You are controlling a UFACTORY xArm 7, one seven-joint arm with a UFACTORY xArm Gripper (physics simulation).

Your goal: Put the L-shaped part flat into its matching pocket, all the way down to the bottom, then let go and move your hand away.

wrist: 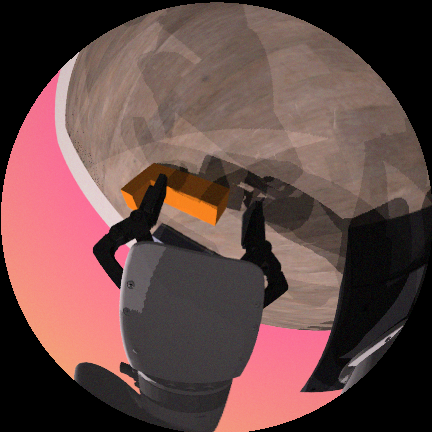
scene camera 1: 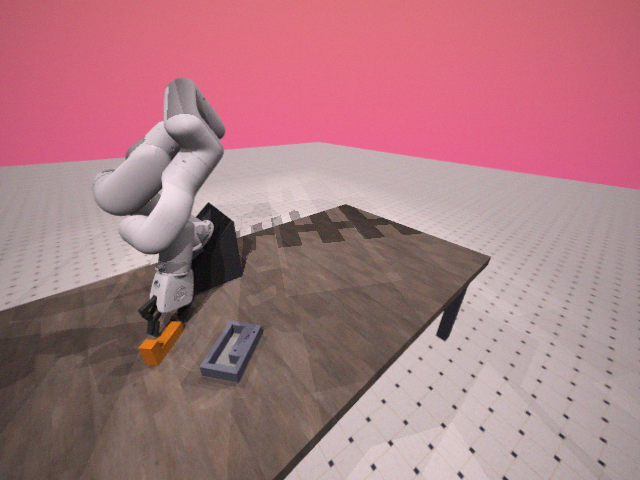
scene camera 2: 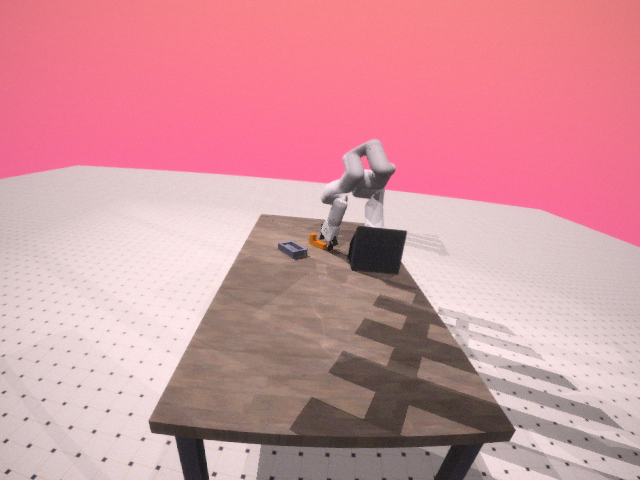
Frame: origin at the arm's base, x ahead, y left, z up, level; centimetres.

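Where they show: gripper, fingertip midpoint: (wrist: 208,195) (scene camera 1: 168,327) (scene camera 2: 325,244); arm's base, origin of the base link: (scene camera 1: 200,236) (scene camera 2: 374,236).
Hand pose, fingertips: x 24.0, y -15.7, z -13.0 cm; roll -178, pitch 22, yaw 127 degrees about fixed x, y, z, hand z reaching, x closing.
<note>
Things, the pixels of their top centre, and the offset from my fingertips. Level surfaces: height alone.
- orange L-shaped part, middle of its top: (wrist: 154,215) (scene camera 1: 160,329) (scene camera 2: 318,236) dx +4.3, dy -1.4, dz +3.9 cm
- blue-grey pocket block, middle of its top: (wrist: 180,261) (scene camera 1: 233,344) (scene camera 2: 292,245) dx +16.6, dy +12.5, dz +1.5 cm
- wooden table, its level: dz -2.2 cm
The orange L-shaped part (scene camera 1: 166,341) (scene camera 2: 319,244) (wrist: 195,207) lies on the table, left of the blue-grey pocket block (scene camera 1: 249,341) (scene camera 2: 294,253) in scene camera 1. The block's L-shaped pocket is empty, with a pale floor. My gripper (scene camera 1: 165,325) (scene camera 2: 327,241) (wrist: 208,195) is open, low by the far, long-arm end of the part, with nothing held. In the wrist view one finger overlaps the part near its short leg and the other is past its opposite end. Whether the fingers touch it is unclear. My gripper body hides most of the block there.
The wooden table (scene camera 1: 330,289) (scene camera 2: 279,330) carries a black wedge-shaped block (scene camera 1: 219,253) (scene camera 2: 377,250) (wrist: 380,280) beside the arm, behind the gripper in scene camera 1. The table's long edge runs to the right of the pocket block in that view.
</note>
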